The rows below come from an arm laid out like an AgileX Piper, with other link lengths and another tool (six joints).
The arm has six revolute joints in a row. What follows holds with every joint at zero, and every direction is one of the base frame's. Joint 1 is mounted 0.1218 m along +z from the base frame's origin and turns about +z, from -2.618 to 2.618 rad. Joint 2 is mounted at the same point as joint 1 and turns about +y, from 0 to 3.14 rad. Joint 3 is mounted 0.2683 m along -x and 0.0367 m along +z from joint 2 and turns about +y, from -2.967 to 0 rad. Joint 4 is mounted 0.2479 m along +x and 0.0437 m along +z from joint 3 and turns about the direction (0.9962, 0, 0.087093), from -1.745 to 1.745 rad. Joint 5 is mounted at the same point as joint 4 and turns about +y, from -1.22 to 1.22 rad. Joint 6 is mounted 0.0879 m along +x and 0.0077 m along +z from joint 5 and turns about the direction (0.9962, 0, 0.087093), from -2.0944 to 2.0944 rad. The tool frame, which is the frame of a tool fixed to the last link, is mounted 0.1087 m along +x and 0.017 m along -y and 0.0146 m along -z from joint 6; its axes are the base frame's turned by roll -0.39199, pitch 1.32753 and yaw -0.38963 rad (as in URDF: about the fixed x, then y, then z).
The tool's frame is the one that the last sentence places.
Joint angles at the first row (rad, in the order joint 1, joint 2, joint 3, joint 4, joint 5, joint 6):
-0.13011, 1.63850, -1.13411, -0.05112, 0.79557, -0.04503
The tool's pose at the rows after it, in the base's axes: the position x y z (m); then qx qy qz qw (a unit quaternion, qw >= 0):
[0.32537, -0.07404, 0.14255, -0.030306, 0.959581, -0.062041, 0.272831]
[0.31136, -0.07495, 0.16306, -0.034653, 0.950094, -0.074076, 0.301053]
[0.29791, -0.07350, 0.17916, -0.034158, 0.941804, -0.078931, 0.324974]
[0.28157, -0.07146, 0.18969, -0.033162, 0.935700, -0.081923, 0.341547]
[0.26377, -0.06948, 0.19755, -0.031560, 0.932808, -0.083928, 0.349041]
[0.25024, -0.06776, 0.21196, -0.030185, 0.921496, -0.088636, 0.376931]
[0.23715, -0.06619, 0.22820, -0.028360, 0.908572, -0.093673, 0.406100]
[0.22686, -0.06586, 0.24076, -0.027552, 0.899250, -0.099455, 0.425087]
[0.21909, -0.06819, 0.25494, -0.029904, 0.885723, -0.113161, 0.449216]
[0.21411, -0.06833, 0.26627, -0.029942, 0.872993, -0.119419, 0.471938]
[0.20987, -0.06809, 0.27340, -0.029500, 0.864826, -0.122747, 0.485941]
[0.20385, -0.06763, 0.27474, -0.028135, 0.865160, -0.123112, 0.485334]
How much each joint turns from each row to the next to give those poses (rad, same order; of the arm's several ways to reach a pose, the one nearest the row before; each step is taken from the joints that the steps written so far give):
0.00000, -0.10095, 0.02560, -0.03349, 0.00417, 0.00001
0.00000, -0.10598, 0.04737, -0.01799, -0.00368, 0.00000
0.00000, -0.09249, 0.03886, -0.00183, 0.00211, 0.00000
0.00000, -0.08967, 0.04611, 0.00001, 0.00773, -0.00001
0.00000, -0.08163, 0.03653, -0.00001, 0.02866, 0.00001
0.00002, -0.09431, 0.02892, -0.00001, 0.00443, 0.00001
-0.00004, -0.09137, 0.01515, 0.00003, 0.01158, -0.00005
-0.00001, -0.06329, 0.00181, -0.00497, 0.01802, 0.00000
0.00007, -0.05826, -0.00001, -0.02076, -0.00008, 0.00009
-0.00006, -0.04452, 0.00000, -0.00561, -0.00883, -0.00008
0.00005, -0.03073, 0.00003, -0.00228, -0.00235, 0.00007
-0.00007, -0.02009, -0.00005, 0.00008, 0.02144, -0.00010

